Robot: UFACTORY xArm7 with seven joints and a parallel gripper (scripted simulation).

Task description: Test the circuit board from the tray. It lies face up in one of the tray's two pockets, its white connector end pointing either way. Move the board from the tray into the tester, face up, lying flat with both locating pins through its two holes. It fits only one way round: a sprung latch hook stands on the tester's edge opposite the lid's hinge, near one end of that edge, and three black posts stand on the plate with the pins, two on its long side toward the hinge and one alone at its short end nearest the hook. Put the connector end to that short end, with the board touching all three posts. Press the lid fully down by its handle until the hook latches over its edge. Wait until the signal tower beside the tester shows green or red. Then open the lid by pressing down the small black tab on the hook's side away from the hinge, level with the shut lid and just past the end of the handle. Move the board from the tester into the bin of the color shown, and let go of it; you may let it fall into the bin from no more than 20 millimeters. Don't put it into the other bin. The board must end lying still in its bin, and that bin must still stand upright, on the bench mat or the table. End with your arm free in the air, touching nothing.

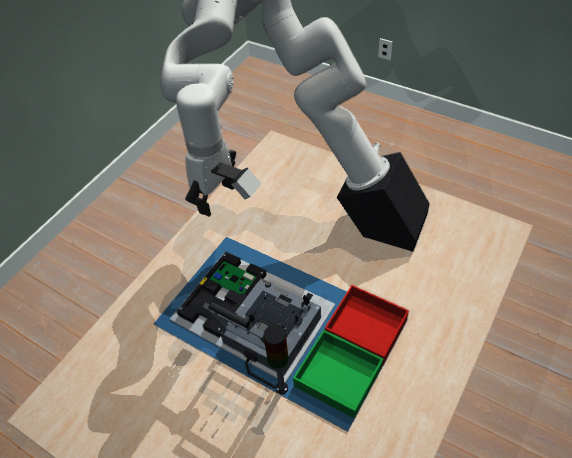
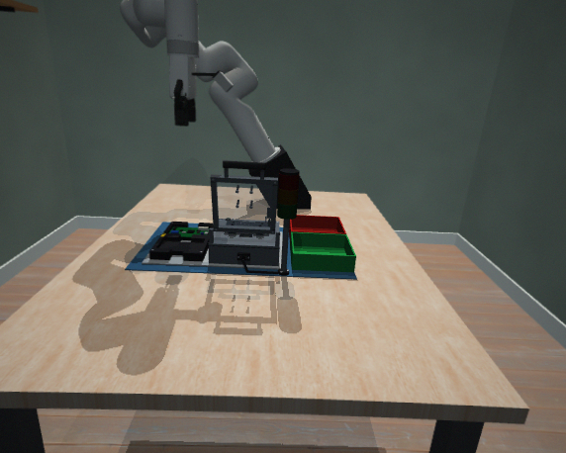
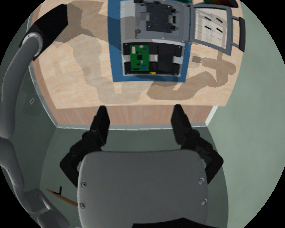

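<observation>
Now: hand 310 mm above the green circuit board. Also, from my hand: clear lid (210 mm ahead, 150 mm below, 140 mm to the left); tester plate (260 mm below, 160 mm to the left, 90 mm ahead); red bin (370 mm to the left, 320 mm below, 10 mm ahead).
</observation>
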